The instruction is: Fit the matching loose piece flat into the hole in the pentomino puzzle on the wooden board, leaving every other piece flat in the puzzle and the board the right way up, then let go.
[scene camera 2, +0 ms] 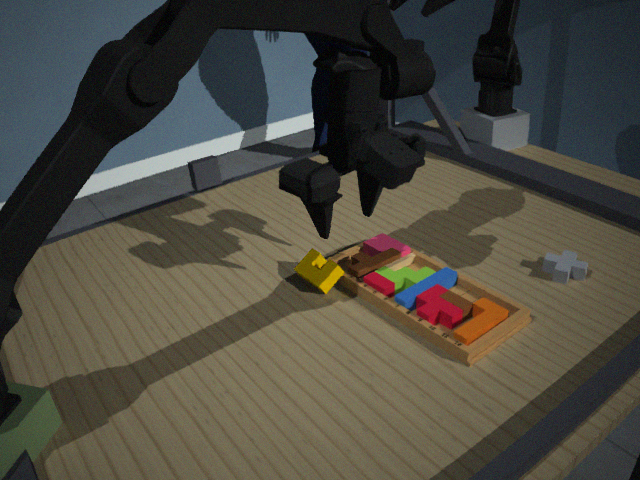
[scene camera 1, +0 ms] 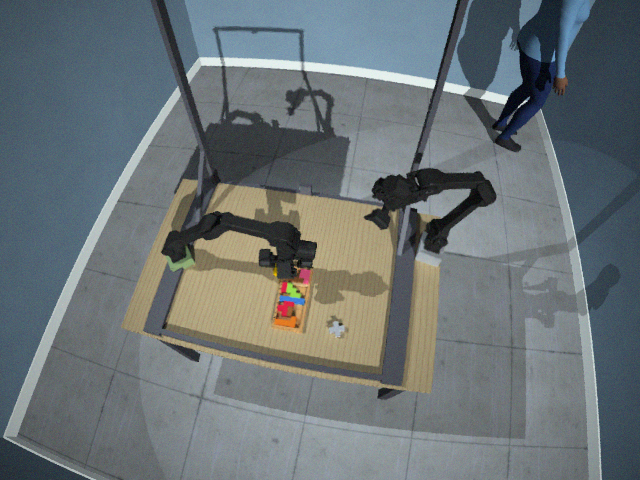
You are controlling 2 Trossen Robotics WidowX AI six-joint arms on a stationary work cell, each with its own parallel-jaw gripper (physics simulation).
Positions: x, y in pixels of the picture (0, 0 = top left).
Labels:
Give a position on a wooden board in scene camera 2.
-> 519, 316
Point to a grey plus-shaped piece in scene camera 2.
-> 563, 267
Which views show my right gripper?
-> Scene camera 2 and scene camera 1: all of them.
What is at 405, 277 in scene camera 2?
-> A green piece.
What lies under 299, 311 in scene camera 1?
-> A wooden board.

